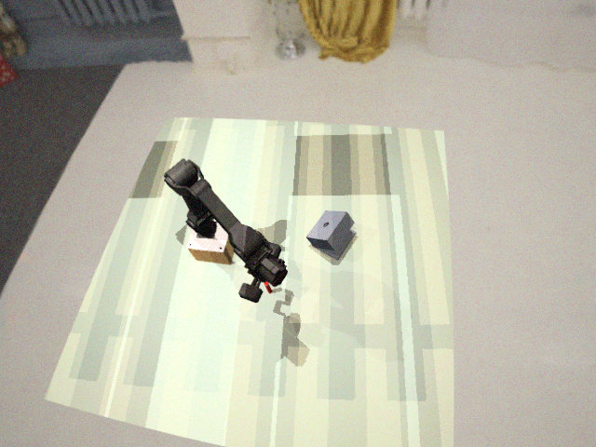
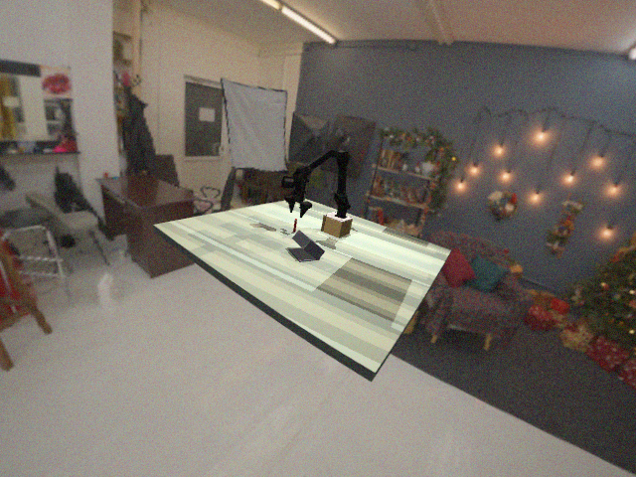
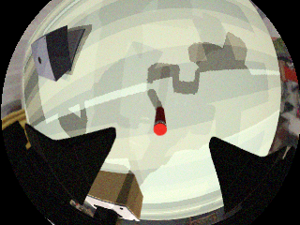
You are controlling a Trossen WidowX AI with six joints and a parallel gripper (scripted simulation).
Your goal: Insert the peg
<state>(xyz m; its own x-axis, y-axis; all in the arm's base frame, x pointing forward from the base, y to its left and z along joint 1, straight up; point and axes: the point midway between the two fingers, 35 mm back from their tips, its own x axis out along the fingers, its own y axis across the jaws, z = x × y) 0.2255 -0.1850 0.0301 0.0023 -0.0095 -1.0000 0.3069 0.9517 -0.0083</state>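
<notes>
Right now my gripper tip is 50 mm above the red round peg. The rest, counted from my gripper tip: sloped grey panel (200 mm ahead, 220 mm to the left, 50 mm below).
</notes>
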